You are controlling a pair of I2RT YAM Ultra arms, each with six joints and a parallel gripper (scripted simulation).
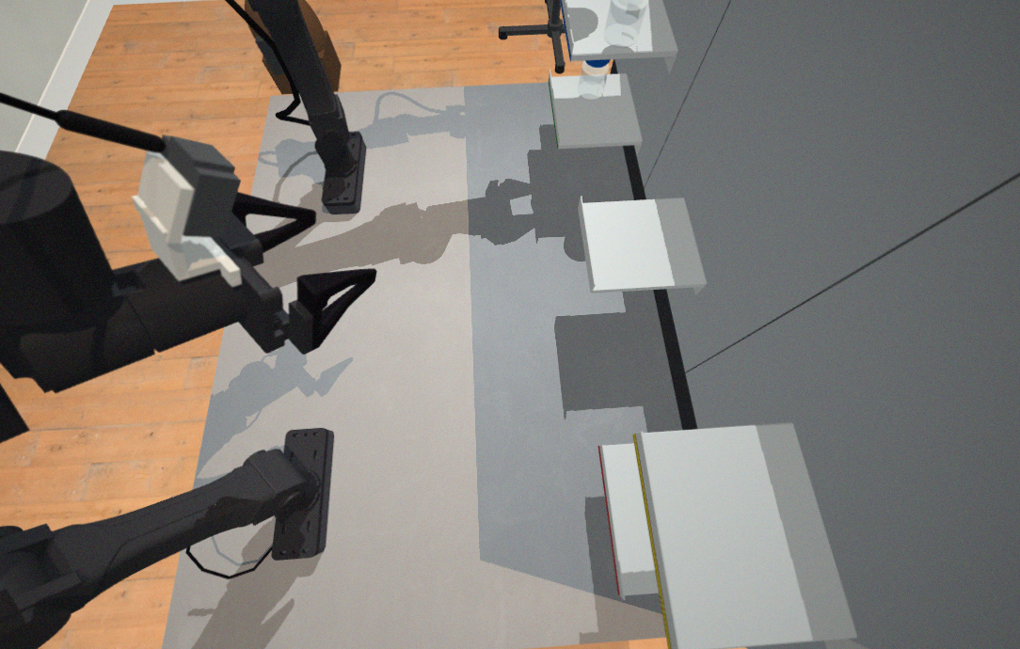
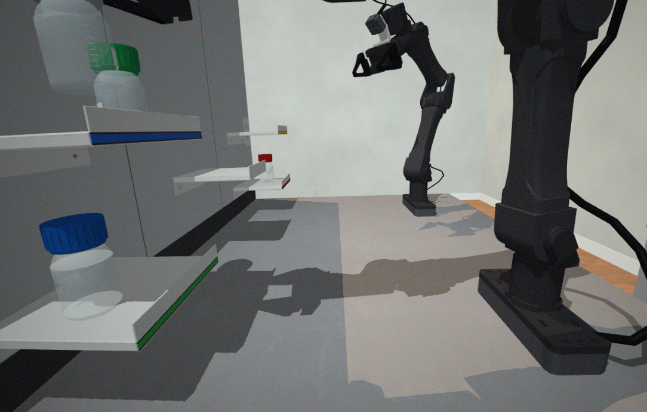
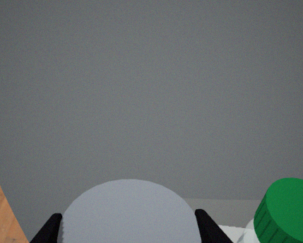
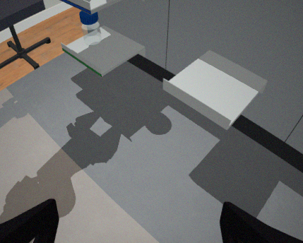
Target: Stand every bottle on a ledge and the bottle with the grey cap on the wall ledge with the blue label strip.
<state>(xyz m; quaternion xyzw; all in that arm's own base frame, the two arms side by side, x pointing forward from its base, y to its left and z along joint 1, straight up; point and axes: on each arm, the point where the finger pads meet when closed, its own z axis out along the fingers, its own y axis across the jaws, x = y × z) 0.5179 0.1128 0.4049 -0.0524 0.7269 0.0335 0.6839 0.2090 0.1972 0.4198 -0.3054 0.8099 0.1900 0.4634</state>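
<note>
The grey-capped bottle lies 5 cm below my left hand. Also, from my left hand: green-capped bottle 11 cm to the right, 9 cm below, 4 cm ahead; then blue-capped bottle 28 cm below, 4 cm ahead.
</note>
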